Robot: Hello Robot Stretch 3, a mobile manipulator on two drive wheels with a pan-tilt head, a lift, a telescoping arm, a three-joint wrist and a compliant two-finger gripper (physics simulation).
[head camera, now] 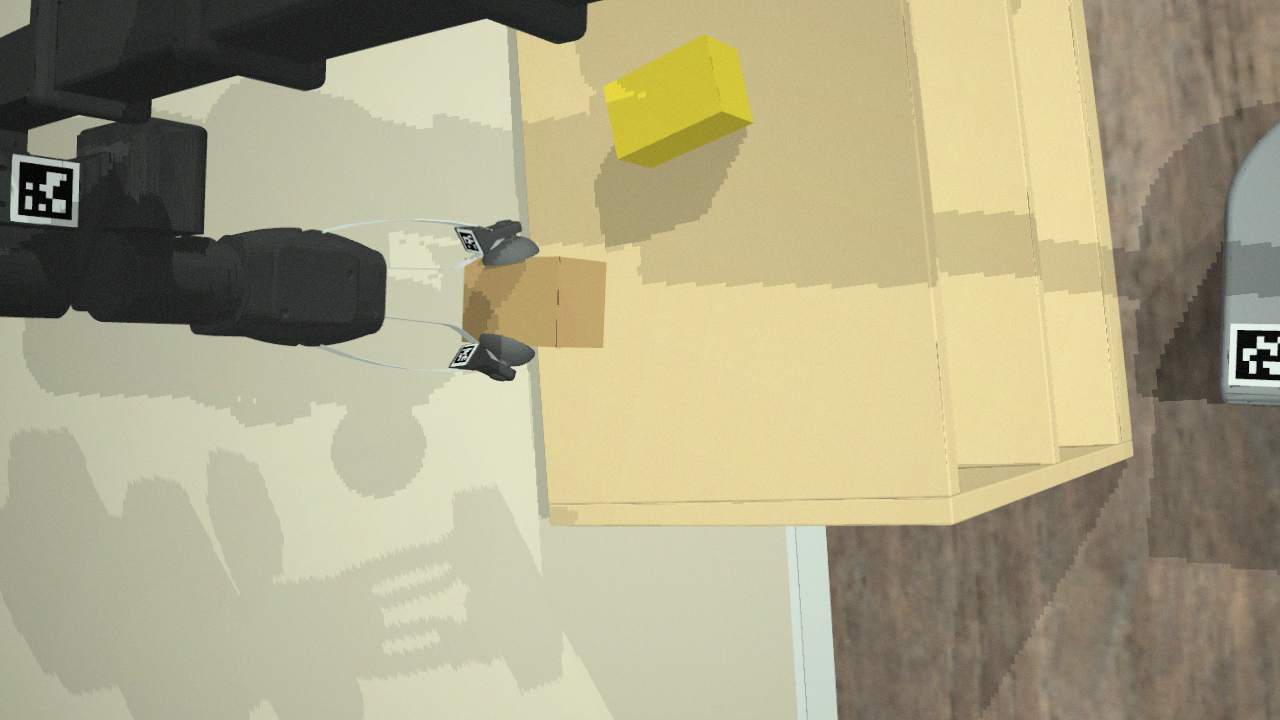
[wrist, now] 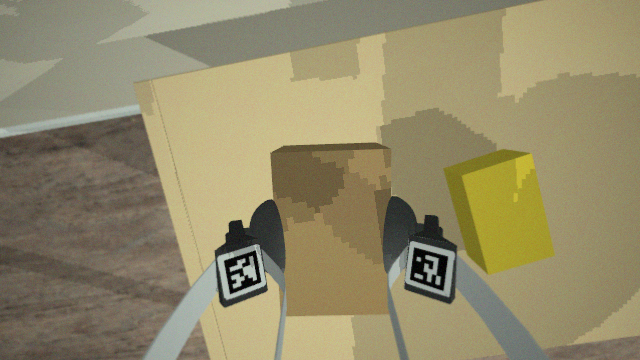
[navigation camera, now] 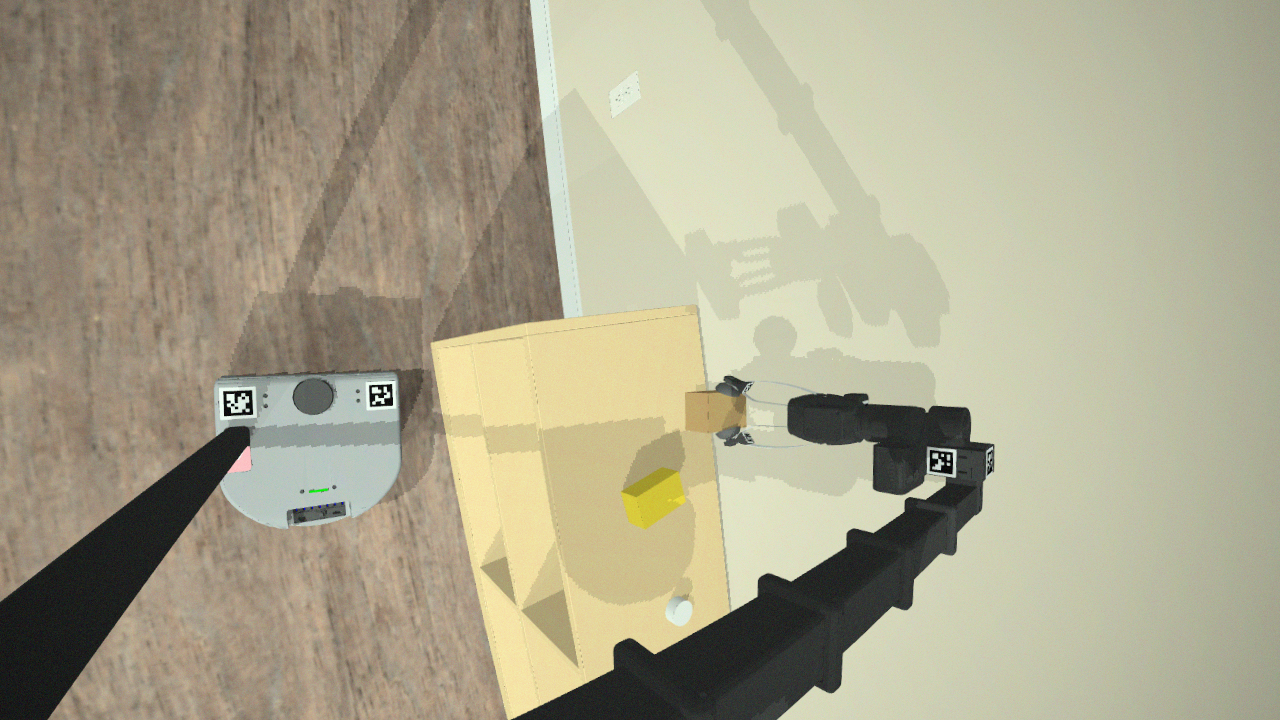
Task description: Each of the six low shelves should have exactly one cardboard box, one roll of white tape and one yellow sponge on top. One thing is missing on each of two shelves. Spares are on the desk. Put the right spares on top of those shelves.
In view: the gripper (head camera: 527, 302).
The gripper is seen too in the wrist view (wrist: 332, 224) and in the navigation camera view (navigation camera: 718, 410).
